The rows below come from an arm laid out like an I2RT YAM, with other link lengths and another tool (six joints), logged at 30 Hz.
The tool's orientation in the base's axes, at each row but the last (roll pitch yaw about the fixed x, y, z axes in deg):
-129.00 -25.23 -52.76
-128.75 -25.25 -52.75
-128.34 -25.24 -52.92
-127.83 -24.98 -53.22
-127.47 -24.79 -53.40
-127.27 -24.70 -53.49
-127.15 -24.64 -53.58
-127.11 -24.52 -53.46
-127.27 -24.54 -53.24
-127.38 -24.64 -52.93
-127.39 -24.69 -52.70
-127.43 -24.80 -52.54
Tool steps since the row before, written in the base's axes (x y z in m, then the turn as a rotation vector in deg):
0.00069 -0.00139 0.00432 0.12 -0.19 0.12
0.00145 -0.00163 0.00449 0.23 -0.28 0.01
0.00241 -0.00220 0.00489 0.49 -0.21 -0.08
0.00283 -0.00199 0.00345 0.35 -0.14 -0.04
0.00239 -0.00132 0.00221 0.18 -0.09 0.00
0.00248 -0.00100 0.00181 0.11 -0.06 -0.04
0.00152 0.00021 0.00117 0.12 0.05 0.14
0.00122 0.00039 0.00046 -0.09 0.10 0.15
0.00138 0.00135 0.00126 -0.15 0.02 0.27
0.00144 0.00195 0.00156 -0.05 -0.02 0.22
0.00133 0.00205 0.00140 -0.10 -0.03 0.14
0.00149 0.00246 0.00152 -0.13 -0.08 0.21
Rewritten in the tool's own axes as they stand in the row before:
0.00322 -0.00235 -0.00228 0.25 0.00 -0.02
0.00388 -0.00255 -0.00183 0.33 0.10 0.10
0.00499 -0.00277 -0.00143 0.38 0.05 0.37
0.00444 -0.00203 -0.00022 0.27 0.02 0.26
0.00318 -0.00145 0.00031 0.16 0.00 0.12
0.00283 -0.00140 0.00069 0.09 0.03 0.09
0.00115 -0.00142 0.00062 0.09 -0.17 0.03
0.00057 -0.00093 0.00082 -0.06 -0.15 -0.13
0.00029 -0.00216 0.00076 0.02 -0.16 -0.26
0.00003 -0.00277 0.00081 0.08 -0.13 -0.17
-0.00016 -0.00268 0.00085 0.03 -0.05 -0.16
-0.00031 -0.00307 0.00102 0.07 -0.06 -0.24

